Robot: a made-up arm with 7 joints. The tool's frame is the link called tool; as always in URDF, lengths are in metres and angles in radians. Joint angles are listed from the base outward. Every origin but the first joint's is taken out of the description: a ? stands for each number. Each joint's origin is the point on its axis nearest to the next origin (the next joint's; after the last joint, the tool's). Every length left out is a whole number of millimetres.
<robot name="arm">
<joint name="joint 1" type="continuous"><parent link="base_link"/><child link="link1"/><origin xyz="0 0 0" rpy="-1.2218 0 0"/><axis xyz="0 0 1"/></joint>
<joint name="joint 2" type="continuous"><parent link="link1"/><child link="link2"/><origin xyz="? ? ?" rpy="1.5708 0 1.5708"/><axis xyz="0 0 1"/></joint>
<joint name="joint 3" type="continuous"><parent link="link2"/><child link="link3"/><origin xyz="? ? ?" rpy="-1.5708 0 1.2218"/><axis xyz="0 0 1"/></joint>
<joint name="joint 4" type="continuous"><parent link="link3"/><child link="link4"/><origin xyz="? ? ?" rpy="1.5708 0 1.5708"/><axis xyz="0 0 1"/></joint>
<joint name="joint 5" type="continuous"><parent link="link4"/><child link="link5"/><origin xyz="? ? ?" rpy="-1.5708 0 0"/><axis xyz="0 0 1"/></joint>
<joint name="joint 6" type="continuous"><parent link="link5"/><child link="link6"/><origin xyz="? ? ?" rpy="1.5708 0 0"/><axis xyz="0 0 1"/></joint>
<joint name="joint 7" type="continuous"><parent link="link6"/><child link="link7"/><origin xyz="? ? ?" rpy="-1.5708 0 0"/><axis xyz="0 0 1"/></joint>
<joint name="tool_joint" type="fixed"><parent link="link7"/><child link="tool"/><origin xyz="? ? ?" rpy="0 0 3.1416"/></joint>
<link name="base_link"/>
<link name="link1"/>
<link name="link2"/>
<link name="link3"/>
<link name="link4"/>
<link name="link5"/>
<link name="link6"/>
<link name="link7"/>
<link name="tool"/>
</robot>
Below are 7 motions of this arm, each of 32 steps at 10 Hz.
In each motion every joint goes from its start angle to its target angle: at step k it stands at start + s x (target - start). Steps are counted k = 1, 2, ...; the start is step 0. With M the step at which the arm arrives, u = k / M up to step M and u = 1 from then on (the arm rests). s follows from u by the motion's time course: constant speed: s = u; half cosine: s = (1 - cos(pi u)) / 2; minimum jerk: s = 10 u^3 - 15 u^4 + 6 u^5.
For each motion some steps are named. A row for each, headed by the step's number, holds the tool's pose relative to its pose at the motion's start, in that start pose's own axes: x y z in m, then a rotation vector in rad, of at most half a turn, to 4 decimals.
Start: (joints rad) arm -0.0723 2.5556 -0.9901 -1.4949 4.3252 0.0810 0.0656
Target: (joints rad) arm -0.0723 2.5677 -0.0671 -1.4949 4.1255 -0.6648 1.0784
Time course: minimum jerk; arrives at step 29
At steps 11, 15, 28, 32:
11: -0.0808 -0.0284 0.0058 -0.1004 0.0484 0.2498
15: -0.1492 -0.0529 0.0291 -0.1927 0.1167 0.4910
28: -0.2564 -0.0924 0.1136 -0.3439 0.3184 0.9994
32: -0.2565 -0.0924 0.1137 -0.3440 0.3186 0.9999

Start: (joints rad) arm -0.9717 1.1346 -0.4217 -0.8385 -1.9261 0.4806 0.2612
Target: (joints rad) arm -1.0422 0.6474 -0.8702 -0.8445 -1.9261 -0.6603 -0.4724
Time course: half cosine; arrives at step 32
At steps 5, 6, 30, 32:
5: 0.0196 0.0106 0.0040 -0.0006 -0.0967 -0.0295
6: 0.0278 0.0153 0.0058 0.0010 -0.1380 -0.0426
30: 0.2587 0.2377 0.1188 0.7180 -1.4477 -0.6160
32: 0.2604 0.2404 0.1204 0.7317 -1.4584 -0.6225

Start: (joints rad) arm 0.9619 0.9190 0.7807 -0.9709 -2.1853 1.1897 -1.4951
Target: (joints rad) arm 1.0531 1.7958 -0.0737 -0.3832 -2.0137 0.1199 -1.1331
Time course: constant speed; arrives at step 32
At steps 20, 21, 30, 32:
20: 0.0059 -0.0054 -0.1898 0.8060 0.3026 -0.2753
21: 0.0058 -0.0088 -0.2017 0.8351 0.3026 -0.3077
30: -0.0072 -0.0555 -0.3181 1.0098 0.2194 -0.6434
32: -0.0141 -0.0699 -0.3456 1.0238 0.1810 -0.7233

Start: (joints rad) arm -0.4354 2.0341 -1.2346 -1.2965 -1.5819 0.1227 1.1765
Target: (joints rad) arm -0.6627 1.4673 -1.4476 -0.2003 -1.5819 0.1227 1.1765
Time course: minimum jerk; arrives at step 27
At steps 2, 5, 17, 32:
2: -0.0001 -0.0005 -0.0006 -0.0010 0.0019 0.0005
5: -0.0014 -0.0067 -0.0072 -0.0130 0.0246 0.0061
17: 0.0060 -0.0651 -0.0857 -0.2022 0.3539 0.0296
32: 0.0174 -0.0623 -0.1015 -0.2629 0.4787 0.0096

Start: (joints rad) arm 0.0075 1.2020 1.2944 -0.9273 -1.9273 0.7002 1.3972
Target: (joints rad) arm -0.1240 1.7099 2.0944 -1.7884 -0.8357 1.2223 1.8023
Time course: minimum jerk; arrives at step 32
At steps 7, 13, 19, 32:
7: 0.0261 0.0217 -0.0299 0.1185 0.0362 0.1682
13: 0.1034 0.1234 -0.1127 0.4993 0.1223 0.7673
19: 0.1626 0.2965 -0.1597 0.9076 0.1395 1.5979
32: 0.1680 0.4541 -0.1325 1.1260 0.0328 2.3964

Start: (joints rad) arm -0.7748 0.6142 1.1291 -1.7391 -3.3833 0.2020 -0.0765
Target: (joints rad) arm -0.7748 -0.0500 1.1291 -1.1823 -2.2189 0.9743 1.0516
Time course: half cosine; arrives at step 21
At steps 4, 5, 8, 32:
4: 0.0169 0.0172 0.0293 -0.0132 -0.0329 0.2236
5: 0.0249 0.0266 0.0460 -0.0286 -0.0509 0.3420
8: 0.0482 0.0643 0.1172 -0.1467 -0.1172 0.7908
32: -0.0017 0.1923 0.4216 -1.2865 -0.0124 1.8166

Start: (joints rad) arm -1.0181 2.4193 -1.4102 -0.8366 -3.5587 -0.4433 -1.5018
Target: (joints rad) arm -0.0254 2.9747 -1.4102 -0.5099 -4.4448 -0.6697 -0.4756
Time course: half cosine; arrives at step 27
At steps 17, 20, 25, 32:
17: 0.2076 0.2366 0.0214 0.3265 -0.5346 -0.6529
20: 0.2898 0.2505 0.0417 0.3170 -0.6820 -0.7905
25: 0.3758 0.2465 0.0690 0.2821 -0.8244 -0.9276
32: 0.3840 0.2452 0.0719 0.2776 -0.8374 -0.9405

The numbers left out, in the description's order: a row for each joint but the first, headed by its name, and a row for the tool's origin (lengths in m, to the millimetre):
joint 2: 0 0 0
joint 3: 0.362 -0.132 0
joint 4: 0 -0.043 0
joint 5: 0.035 -0.287 0
joint 6: 0 0 0
joint 7: 0 0 0
tool: 0 0 0

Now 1 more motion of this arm.
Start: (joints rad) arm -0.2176 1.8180 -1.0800 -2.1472 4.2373 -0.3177 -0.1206
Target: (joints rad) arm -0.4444 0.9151 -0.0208 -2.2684 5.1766 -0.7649 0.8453
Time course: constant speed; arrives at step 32
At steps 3, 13, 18, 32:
3: -0.0366 -0.0053 -0.0157 0.0354 0.1086 0.1345
13: -0.1521 -0.0138 -0.0266 0.3017 0.4298 0.5483
18: -0.1983 -0.0149 -0.0124 0.5106 0.5499 0.7177
32: -0.2624 -0.0163 0.0570 1.2626 0.6707 0.9662

